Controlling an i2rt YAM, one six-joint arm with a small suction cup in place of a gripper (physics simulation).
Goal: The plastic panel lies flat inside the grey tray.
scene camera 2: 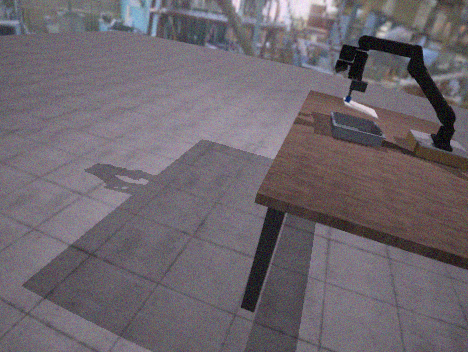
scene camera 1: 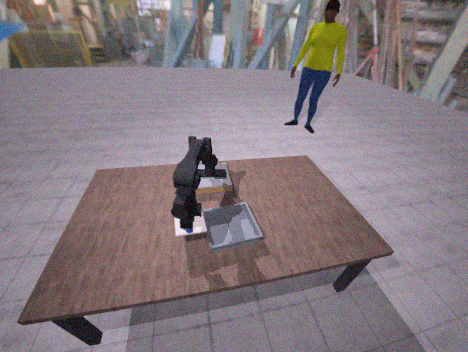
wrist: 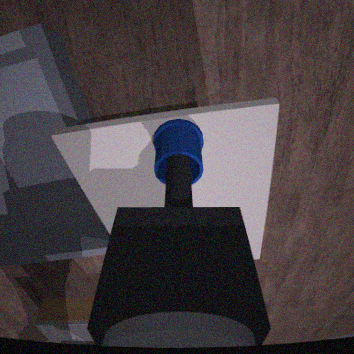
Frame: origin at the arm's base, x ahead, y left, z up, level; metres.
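Seen in the pictures: hand at its tool point: [scene camera 2: 346, 103] [scene camera 1: 189, 231] [wrist: 178, 135]; arm's base at its link origin: [scene camera 2: 440, 143] [scene camera 1: 210, 173].
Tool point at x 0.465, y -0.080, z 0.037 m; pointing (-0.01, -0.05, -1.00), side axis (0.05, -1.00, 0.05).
Offsets run from my tool point to a thing's top centre. Level surfaces: height alone.
The white plastic panel {0.015 m up, 0.068 m back, 0.006 m right} [scene camera 1: 199, 225] [scene camera 2: 364, 108] [wrist: 232, 158] hangs on my blue suction cup [scene camera 1: 189, 230] [scene camera 2: 348, 99] [wrist: 178, 147]. The cup sits near the panel's edge. The panel is off the table and tilted, with one end higher than the other. It is just beside the open grey tray {0.039 m down, 0.077 m back, 0.184 m left} [scene camera 1: 236, 242] [scene camera 2: 355, 134] [wrist: 24, 88] and above its rim height, and one corner overlaps the tray's edge in the wrist view. The tray holds nothing.
The arm stands on a grey and wooden base block [scene camera 1: 216, 185] behind the tray on the wooden table {0.089 m down} [scene camera 1: 320, 209] [scene camera 2: 337, 181]. A person in a yellow top [scene camera 1: 321, 63] stands on the floor beyond the table's far right.
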